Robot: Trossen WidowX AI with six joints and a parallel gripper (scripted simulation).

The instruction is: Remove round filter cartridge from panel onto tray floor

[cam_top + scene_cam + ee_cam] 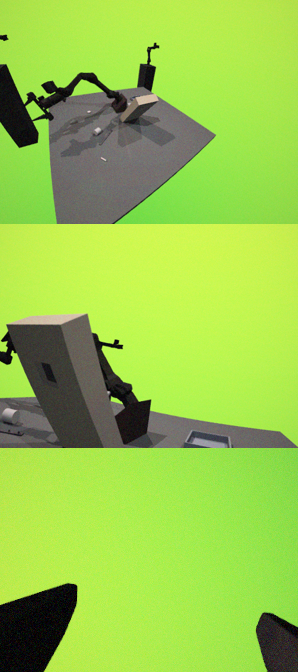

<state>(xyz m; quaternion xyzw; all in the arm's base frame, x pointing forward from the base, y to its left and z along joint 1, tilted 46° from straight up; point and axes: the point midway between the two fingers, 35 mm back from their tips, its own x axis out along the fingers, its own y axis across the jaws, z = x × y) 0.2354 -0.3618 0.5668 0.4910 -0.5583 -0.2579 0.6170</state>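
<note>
Now: the white round filter cartridge 130 mm ahead of my gripper tip and 700 mm to the left of it. From my gripper tip the other things lie so: beige service panel: 90 mm ahead, 690 mm to the left, 70 mm below; grey tray: 290 mm behind, 970 mm to the left, 230 mm below; white peg: 300 mm ahead, 330 mm to the left, 240 mm below.
</note>
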